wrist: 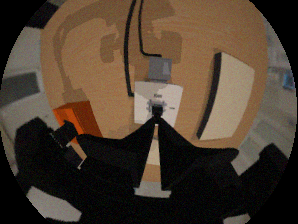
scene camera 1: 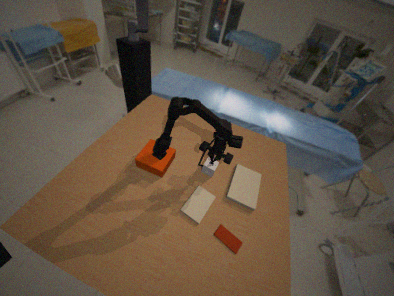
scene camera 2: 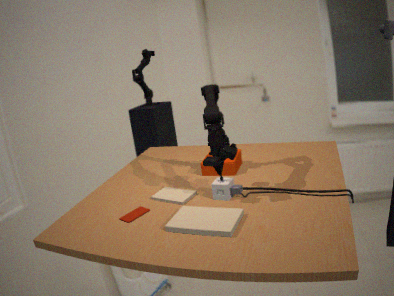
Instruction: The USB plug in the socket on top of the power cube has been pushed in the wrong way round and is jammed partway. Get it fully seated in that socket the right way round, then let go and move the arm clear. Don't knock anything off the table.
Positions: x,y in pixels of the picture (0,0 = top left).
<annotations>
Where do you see a white slab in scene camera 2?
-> At 220,221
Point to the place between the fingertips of my gripper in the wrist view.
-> At 156,120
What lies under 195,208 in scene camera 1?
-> A white slab.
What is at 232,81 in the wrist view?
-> A white slab.
</annotations>
